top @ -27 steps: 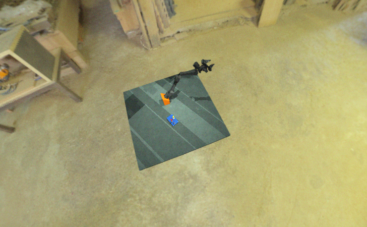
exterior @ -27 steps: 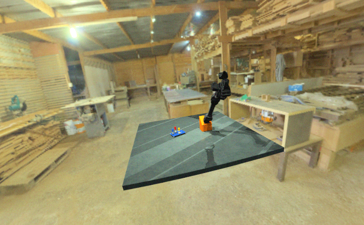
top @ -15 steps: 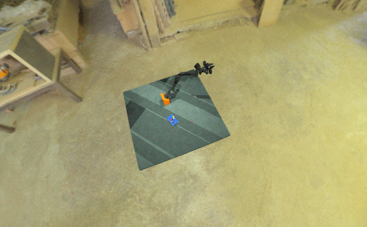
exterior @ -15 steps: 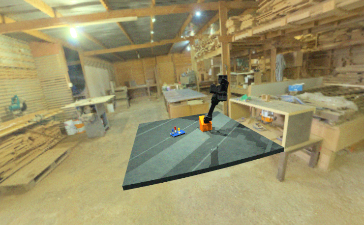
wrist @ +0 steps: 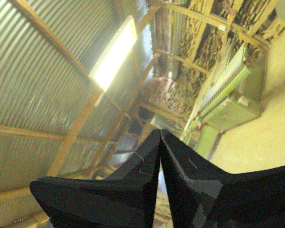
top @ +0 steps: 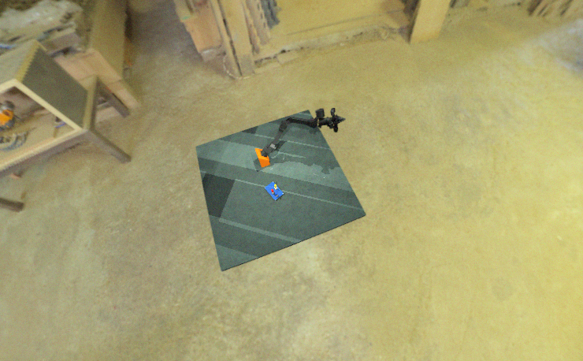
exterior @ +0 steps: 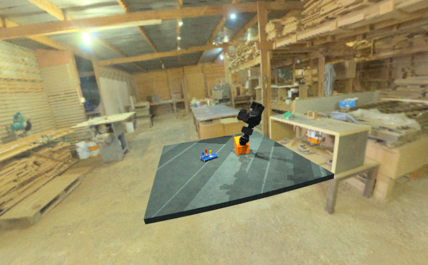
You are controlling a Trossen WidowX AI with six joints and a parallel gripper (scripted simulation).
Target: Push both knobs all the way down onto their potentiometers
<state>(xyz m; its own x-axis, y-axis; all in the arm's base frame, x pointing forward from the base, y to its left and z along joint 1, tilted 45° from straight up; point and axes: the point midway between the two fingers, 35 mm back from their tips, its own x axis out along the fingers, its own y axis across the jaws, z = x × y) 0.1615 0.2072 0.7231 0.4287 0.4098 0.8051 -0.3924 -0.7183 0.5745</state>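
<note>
The yellow knob lies 66 cm to the right of my gripper tip, 43 cm below it and 18 cm ahead of it. Round my gripper tip: red knob (70 cm to the right, 43 cm below, 22 cm ahead).
</note>
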